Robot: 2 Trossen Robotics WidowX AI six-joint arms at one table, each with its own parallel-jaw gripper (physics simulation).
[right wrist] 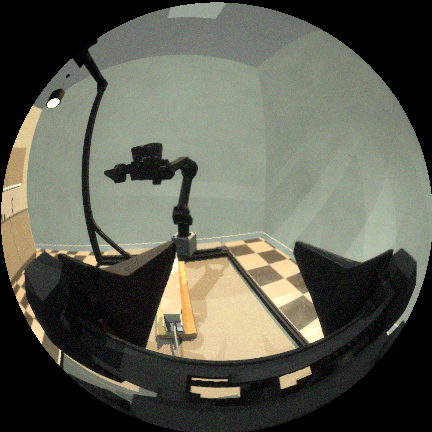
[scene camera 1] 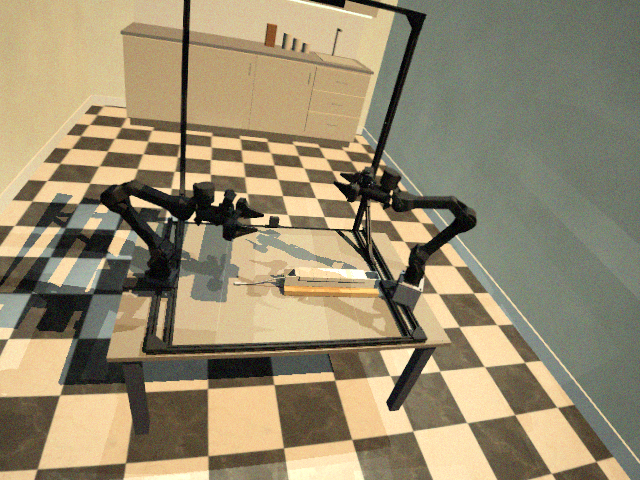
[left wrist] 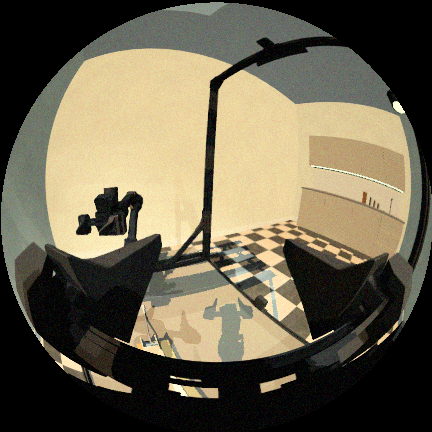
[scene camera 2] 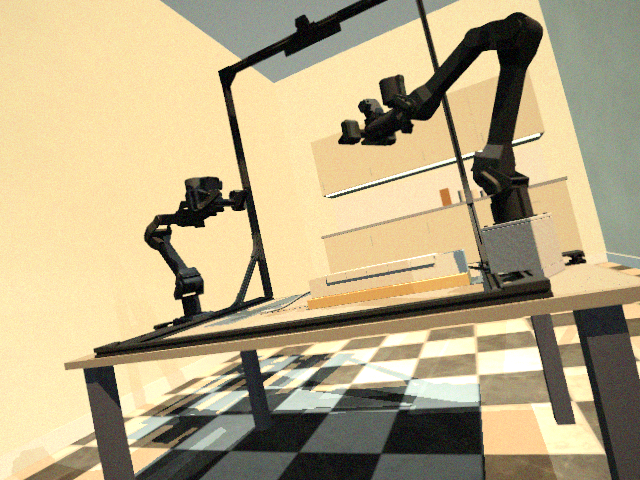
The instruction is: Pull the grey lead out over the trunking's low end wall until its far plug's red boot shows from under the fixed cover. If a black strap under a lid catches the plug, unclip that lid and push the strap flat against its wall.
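The pale trunking (scene camera 1: 330,282) (scene camera 2: 387,272) lies along the table with lids on top and an orange-yellow strip along its side. Its open end, at the left in scene camera 1, shows in the right wrist view. The grey lead (scene camera 1: 255,282) (right wrist: 175,341) comes out over that end and runs onto the table; it also shows in the left wrist view (left wrist: 146,320). No red boot or black strap can be made out. My left gripper (scene camera 1: 339,180) (left wrist: 224,243) is open and empty, high above and behind the trunking. My right gripper (scene camera 1: 259,222) (right wrist: 237,248) is open and empty, high above and behind the lead.
A black frame (scene camera 1: 289,343) borders the table, with tall posts and an overhead bar. A grey block (scene camera 1: 406,296) (scene camera 2: 516,246) (right wrist: 185,245) stands under the left arm's base, near the trunking's right end in scene camera 1. Kitchen cabinets (scene camera 1: 206,82) stand well behind the table.
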